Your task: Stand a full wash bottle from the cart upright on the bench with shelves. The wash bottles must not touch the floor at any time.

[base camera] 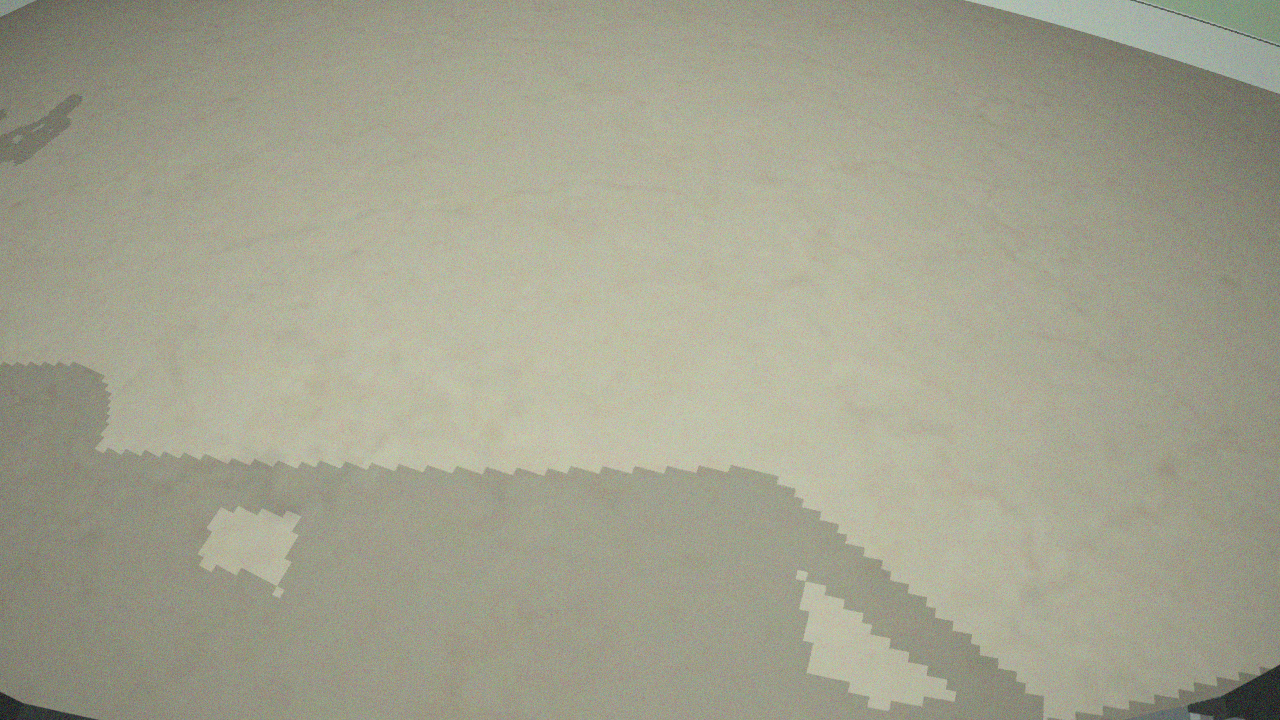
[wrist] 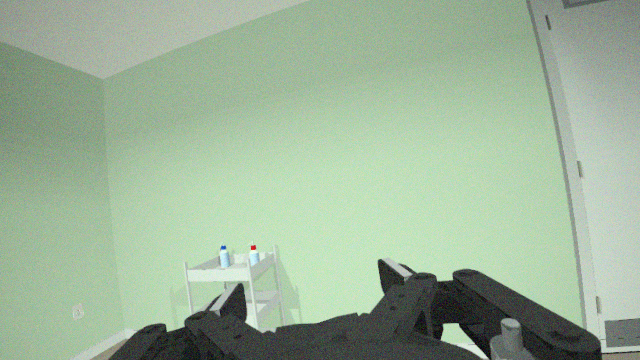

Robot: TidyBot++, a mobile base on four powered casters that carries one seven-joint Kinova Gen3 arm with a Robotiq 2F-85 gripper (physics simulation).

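Places are measured from the arm's base along level axes (x ahead, y left, z up), in millimetres.
Pixels of known places: gripper, fingertip midpoint: (wrist: pixel 313 286).
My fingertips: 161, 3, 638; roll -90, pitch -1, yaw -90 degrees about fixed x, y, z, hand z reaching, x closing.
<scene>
Behind a point stands the place of what it marks, as x, y, z.
A white cart (wrist: pixel 218 274) @(1397, 544, 303) stands against the green wall, left of centre in the wrist view. On its top tray stand two upright wash bottles with light blue bodies: one with a blue cap (wrist: pixel 224 257) @(1672, 595, 335) at the left and one with a red cap (wrist: pixel 254 256) @(1526, 356, 348) at the right. How full they are is too small to tell. My gripper (wrist: pixel 313 286) @(161, 3, 638) is open and empty, its fingers wide apart at the bottom of the wrist view, well away from the cart. The bench with shelves does not show in either view.
A white door (wrist: pixel 600 175) @(1040, -1581, 580) in a grey frame is at the right of the wrist view. A wall socket (wrist: pixel 78 311) @(1881, 1885, 5) is at the lower left. The base camera view shows beige floor (base camera: pixel 581 268) @(530, 30, -397) with shadows, and a white skirting board (base camera: pixel 1163 44) @(1237, -1015, -375) at the top right.
</scene>
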